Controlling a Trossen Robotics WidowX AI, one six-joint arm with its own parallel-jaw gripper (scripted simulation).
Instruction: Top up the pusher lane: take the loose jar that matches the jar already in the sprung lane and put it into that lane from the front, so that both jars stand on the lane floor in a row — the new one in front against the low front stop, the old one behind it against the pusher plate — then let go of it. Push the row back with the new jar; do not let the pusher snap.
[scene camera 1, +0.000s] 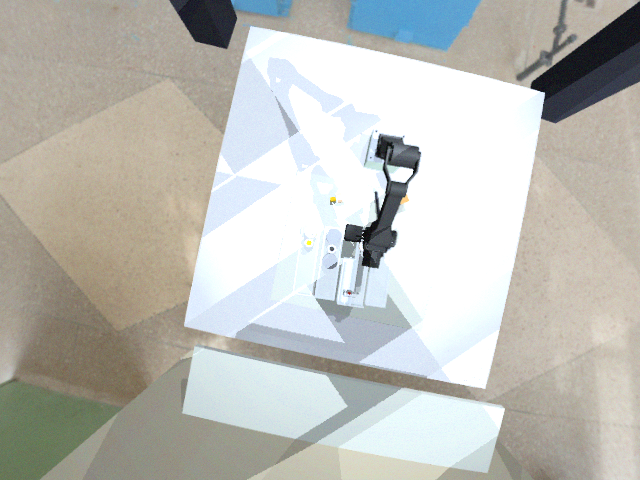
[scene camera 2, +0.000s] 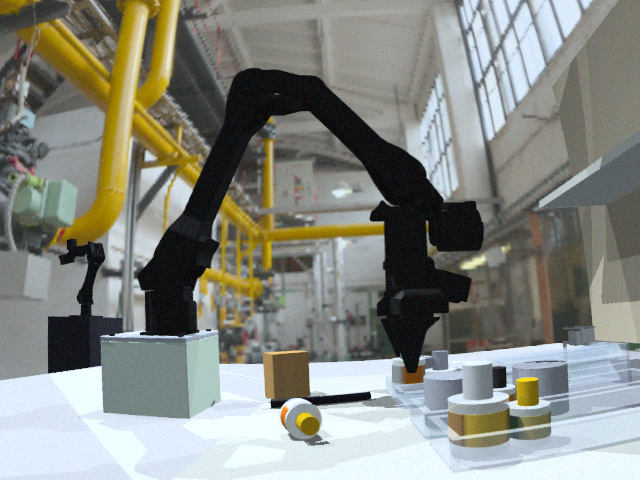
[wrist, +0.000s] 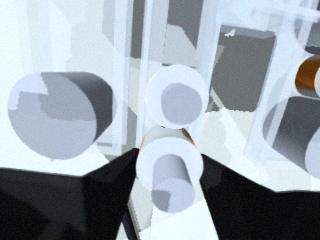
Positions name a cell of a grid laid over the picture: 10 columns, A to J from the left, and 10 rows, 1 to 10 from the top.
In view: the gripper (scene camera 2: G8), a white jar (scene camera 2: G8), a wooden block (scene camera 2: E8), a grey cylinder (wrist: B5) and a grey cylinder (scene camera 2: G9).
The gripper is seen too in the wrist view (wrist: F7). The wrist view does not show the wooden block: it is out of frame.
